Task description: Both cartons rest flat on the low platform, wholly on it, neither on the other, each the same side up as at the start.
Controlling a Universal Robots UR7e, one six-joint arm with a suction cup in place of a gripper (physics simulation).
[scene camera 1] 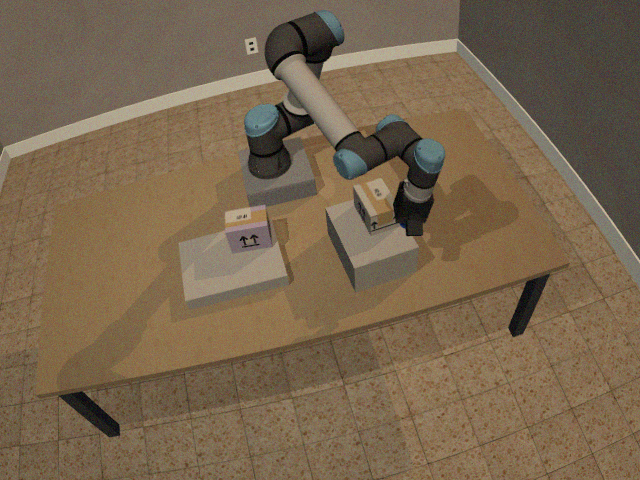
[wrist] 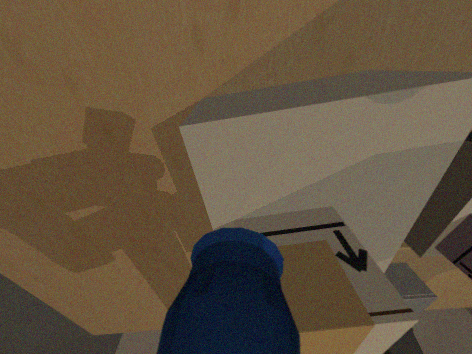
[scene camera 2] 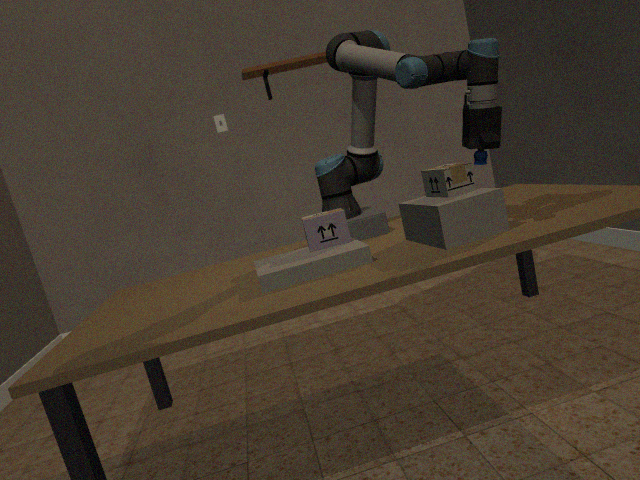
My suction cup [wrist: 234, 291] carries nothing. The cup hangs 18 cm from the middle of a taller grey block [scene camera 2: 445, 223], above it.
